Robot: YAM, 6 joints.
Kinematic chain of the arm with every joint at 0, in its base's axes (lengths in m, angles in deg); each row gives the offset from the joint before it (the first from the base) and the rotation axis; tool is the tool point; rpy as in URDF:
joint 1: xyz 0 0 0.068 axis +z
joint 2: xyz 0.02 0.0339 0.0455 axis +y
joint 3: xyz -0.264 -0.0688 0 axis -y
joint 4: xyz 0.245 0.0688 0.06 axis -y
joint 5: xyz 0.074 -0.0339 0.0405 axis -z
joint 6: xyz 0.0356 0 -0.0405 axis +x
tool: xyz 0 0 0 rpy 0 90 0
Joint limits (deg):
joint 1: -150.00..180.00
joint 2: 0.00..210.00
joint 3: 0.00..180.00
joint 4: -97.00..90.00
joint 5: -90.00..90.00
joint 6: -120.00..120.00
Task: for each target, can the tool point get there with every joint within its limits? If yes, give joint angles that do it. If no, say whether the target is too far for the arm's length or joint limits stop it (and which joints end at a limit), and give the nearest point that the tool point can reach.
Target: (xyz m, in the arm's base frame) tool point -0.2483 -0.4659 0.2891
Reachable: yes | joints -118.75 130.40 125.63 -31.72 -10.32 42.82
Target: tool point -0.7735 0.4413 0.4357
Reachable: no: too far | nearest point -0.5272 0.3008 0.3307 | short by 0.302 m
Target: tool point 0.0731 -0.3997 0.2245
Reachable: yes | joints -74.79 108.80 64.40 37.26 74.75 -85.74
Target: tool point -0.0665 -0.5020 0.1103
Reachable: yes | joints -99.06 155.54 140.48 -78.32 -21.98 -25.79
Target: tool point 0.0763 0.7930 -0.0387
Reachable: no: too far | nearest point 0.0607 0.6312 -0.0069 | short by 0.166 m
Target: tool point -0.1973 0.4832 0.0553
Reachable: yes | joints 111.17 149.41 86.88 61.00 -15.40 7.45
